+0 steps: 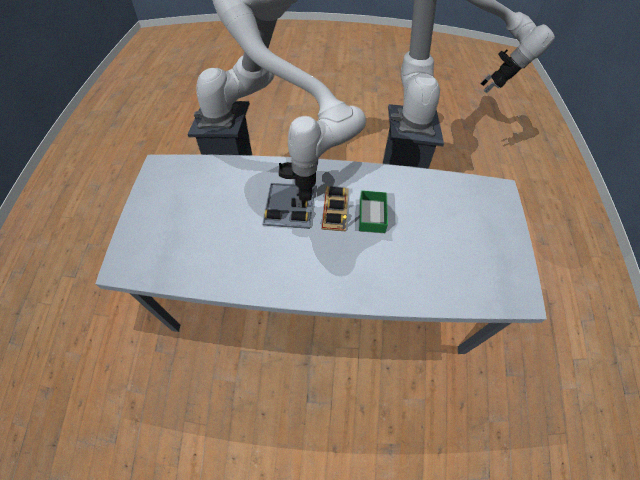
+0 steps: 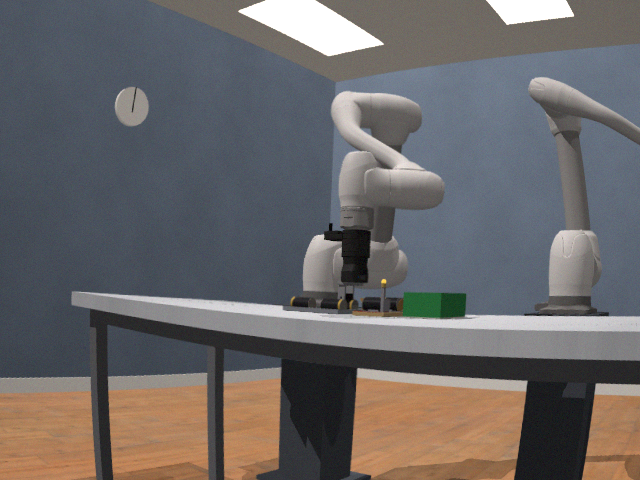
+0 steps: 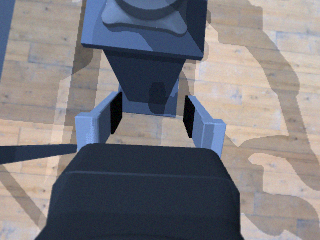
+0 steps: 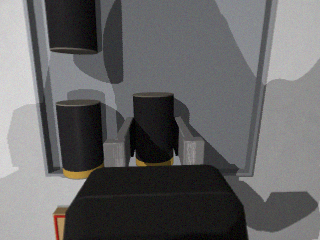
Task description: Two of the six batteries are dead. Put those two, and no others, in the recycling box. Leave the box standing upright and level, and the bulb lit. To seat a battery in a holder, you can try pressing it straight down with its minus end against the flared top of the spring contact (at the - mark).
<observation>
In view: my left gripper point(image 3: 153, 106), my right gripper point(image 2: 345, 306), a green recycling box point(image 2: 415, 305) and a grey tray point(image 1: 279, 197).
The grey tray shows as well in image 4 point(image 4: 215, 65). My right gripper is seen too in image 4 point(image 4: 154, 128). Image 3 misses the green recycling box: it is out of frame. Image 4 misses the green recycling box: it is out of frame.
</observation>
